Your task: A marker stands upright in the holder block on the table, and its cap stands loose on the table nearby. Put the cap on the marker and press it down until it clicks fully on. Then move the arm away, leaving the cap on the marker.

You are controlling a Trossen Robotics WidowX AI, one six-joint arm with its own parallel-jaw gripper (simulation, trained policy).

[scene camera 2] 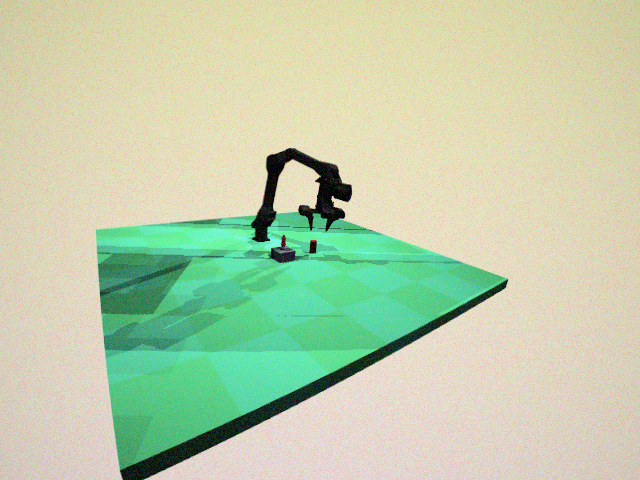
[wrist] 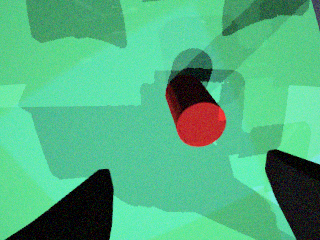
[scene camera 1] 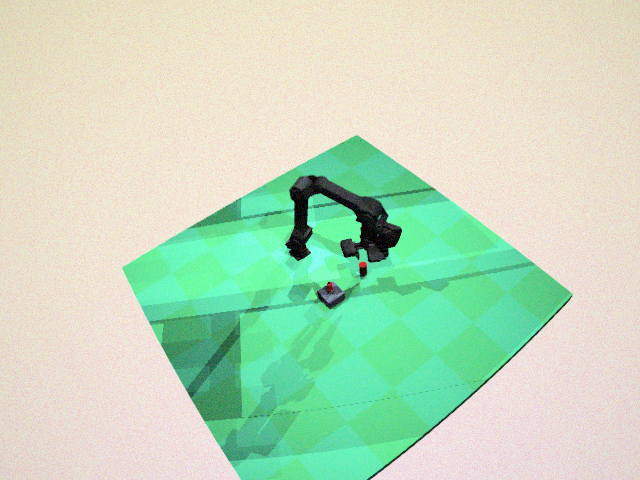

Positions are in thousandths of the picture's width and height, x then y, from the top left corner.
Labels:
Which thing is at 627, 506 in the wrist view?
A red cap.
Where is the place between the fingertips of the gripper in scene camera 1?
At 574, 534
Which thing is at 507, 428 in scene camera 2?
The gripper.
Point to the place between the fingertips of the gripper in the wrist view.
598, 715

